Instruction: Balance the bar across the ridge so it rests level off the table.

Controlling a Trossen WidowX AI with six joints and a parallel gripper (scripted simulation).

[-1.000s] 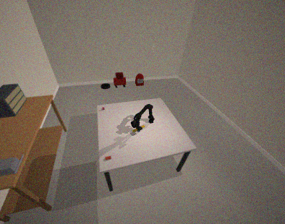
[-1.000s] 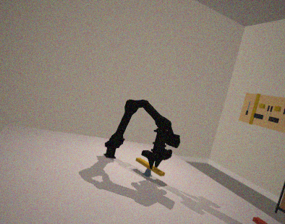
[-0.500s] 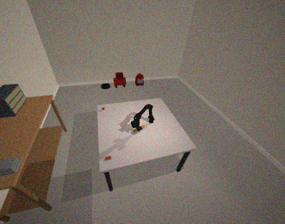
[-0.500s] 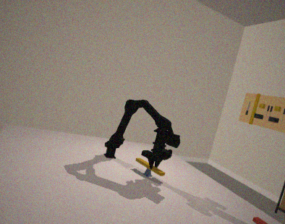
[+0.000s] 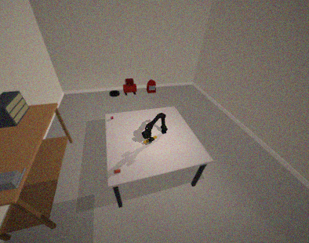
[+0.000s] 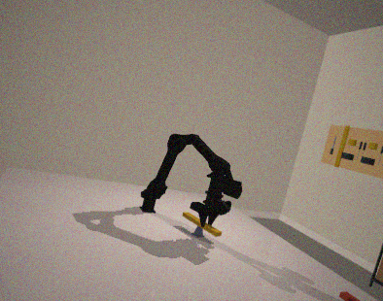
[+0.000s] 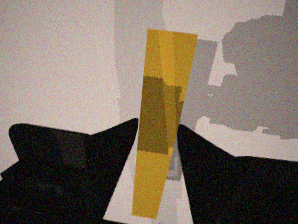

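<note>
Now: gripper tip 3 cm past the yellow bar and 1 cm to the left of it.
</note>
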